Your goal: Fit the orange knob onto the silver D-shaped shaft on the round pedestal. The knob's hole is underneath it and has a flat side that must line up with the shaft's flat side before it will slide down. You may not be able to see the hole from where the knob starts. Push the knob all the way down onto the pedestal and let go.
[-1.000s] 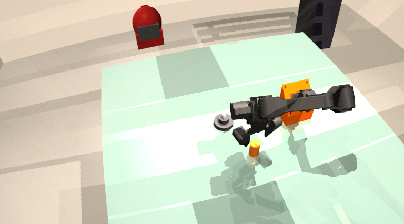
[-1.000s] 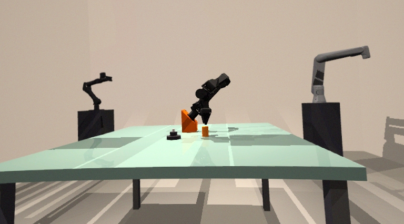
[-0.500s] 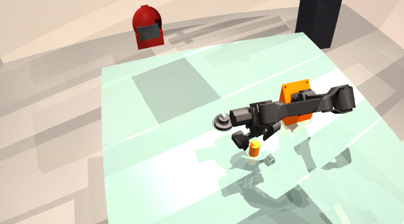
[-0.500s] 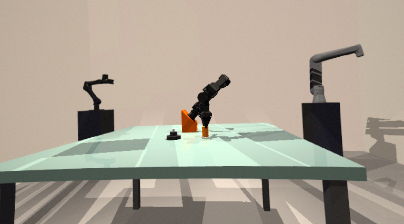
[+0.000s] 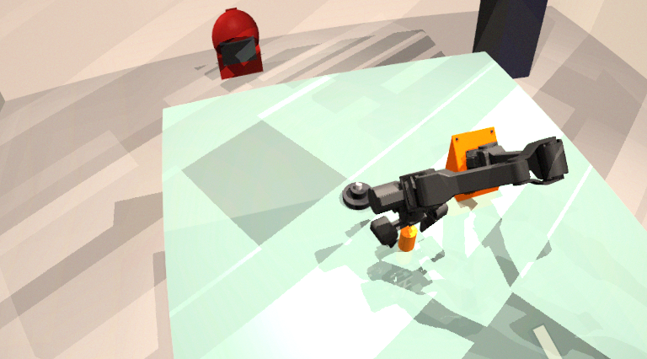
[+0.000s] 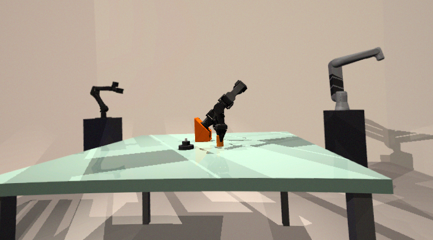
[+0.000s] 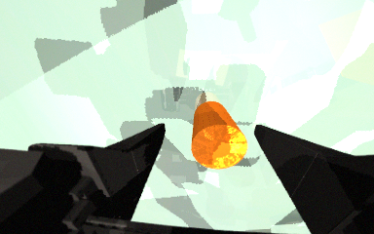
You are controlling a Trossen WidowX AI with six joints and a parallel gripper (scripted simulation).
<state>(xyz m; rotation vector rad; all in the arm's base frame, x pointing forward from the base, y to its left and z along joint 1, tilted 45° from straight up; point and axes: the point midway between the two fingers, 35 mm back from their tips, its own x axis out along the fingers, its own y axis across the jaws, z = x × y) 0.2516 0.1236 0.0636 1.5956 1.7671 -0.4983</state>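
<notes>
My gripper tip is now 1 cm below the orange knob. Also, from my gripper tip: pedestal (7 cm ahead, 18 cm to the right).
</notes>
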